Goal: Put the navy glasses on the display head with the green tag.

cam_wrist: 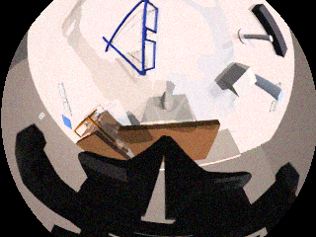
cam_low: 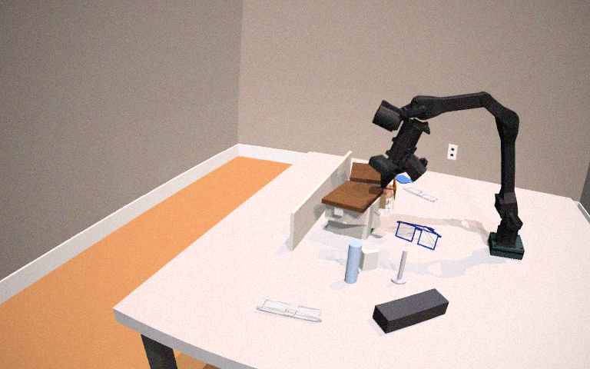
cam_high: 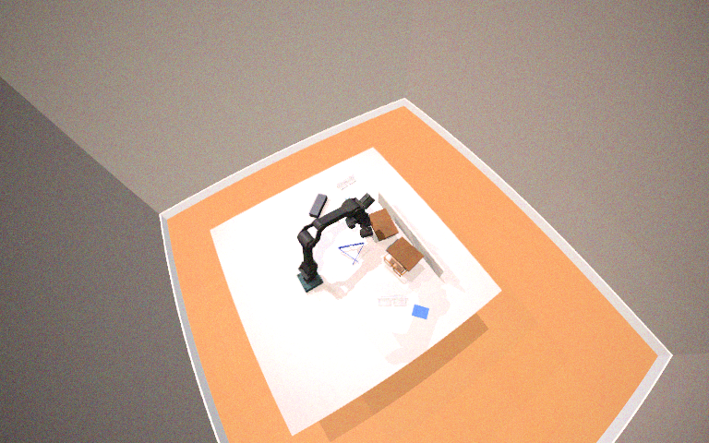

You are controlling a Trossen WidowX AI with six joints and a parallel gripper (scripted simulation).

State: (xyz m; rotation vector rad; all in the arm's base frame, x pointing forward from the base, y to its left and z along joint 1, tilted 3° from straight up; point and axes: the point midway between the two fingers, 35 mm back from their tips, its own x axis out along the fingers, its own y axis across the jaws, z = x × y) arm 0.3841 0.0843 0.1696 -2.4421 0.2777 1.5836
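My gripper tip is now 190 mm past the dark block, 340 mm to the right of it and 130 mm above it. The rest, counted from my gripper tip: head: 80 mm ahead, 220 mm to the right, 90 mm below; then beige panel: 200 mm ahead, 100 mm to the right, 90 mm below; then beige cube: 20 mm behind, 170 mm to the left, 120 mm below.
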